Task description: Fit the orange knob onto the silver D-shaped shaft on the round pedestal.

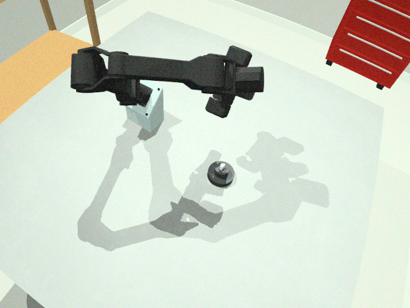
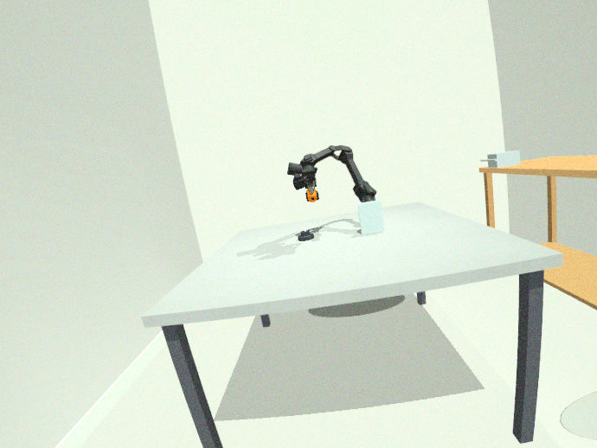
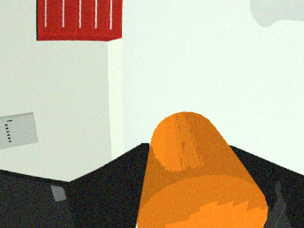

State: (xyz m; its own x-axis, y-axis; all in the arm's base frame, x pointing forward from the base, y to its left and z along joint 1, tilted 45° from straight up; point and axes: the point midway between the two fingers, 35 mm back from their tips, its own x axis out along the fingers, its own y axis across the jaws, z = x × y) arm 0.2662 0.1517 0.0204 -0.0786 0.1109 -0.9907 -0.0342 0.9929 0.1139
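Right now my gripper tip is 30 mm to the left of the orange knob and 20 mm below it. Round my gripper tip: round pedestal: 190 mm below, 160 mm to the right, 80 mm ahead.
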